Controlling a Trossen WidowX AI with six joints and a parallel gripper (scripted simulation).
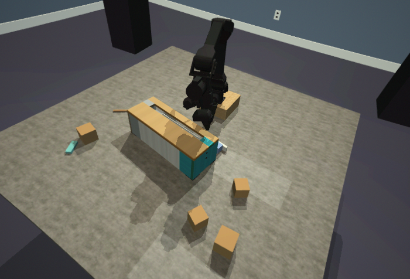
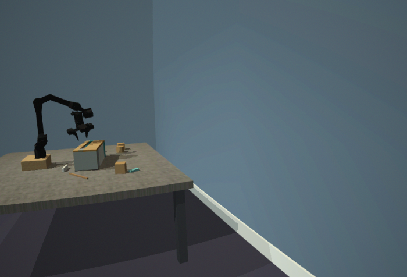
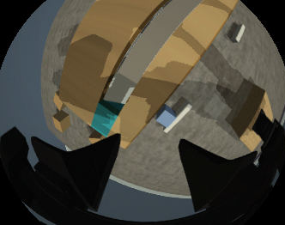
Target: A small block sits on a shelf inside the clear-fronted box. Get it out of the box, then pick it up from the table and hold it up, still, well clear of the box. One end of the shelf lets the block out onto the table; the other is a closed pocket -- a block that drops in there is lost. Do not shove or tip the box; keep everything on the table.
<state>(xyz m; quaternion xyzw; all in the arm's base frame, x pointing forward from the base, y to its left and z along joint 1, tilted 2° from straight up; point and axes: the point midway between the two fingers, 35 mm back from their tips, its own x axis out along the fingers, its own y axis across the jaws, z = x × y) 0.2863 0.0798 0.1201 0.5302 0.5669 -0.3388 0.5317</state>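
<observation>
Now: gripper tip 3 cm past the light-blue block, 4 cm to the right of it and 13 cm above it. The rest, counted from my gripper tip: thin wooden stick 6 cm behind, 44 cm to the right, 15 cm below; then long box 1 cm ahead, 14 cm to the right, 9 cm below; then teal bar 26 cm ahead, 49 cm to the right, 14 cm below.
</observation>
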